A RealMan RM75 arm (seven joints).
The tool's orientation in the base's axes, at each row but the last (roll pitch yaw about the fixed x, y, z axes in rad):
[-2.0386, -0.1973, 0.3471]
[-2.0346, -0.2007, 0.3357]
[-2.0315, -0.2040, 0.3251]
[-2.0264, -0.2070, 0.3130]
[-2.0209, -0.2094, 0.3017]
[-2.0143, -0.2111, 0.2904]
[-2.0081, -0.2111, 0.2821]
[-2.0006, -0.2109, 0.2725]
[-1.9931, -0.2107, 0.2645]
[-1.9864, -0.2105, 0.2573]
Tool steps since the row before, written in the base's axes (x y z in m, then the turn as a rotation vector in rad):
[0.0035, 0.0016, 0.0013, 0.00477, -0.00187, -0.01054]
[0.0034, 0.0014, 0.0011, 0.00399, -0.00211, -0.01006]
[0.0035, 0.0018, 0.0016, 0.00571, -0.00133, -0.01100]
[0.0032, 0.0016, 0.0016, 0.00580, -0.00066, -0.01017]
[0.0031, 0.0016, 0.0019, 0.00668, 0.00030, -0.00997]
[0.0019, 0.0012, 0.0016, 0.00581, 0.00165, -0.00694]
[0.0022, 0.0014, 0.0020, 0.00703, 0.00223, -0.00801]
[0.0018, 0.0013, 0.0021, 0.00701, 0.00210, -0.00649]
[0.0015, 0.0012, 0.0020, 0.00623, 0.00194, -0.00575]
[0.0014, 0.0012, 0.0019, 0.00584, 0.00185, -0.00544]
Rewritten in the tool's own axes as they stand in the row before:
[0.0040, -0.0006, 0.0000, 0.00171, 0.01142, 0.00198]
[0.0038, -0.0004, 0.0000, 0.00100, 0.01084, 0.00173]
[0.0041, -0.0010, 0.0002, 0.00265, 0.01192, 0.00248]
[0.0038, -0.0010, 0.0001, 0.00311, 0.01098, 0.00269]
[0.0038, -0.0013, 0.0000, 0.00425, 0.01073, 0.00330]
[0.0025, -0.0013, 0.0001, 0.00445, 0.00731, 0.00338]
[0.0029, -0.0016, 0.0001, 0.00553, 0.00842, 0.00414]
[0.0025, -0.0018, 0.0000, 0.00580, 0.00710, 0.00341]
[0.0021, -0.0018, 0.0000, 0.00517, 0.00627, 0.00309]
[0.0020, -0.0017, 0.0001, 0.00485, 0.00591, 0.00294]

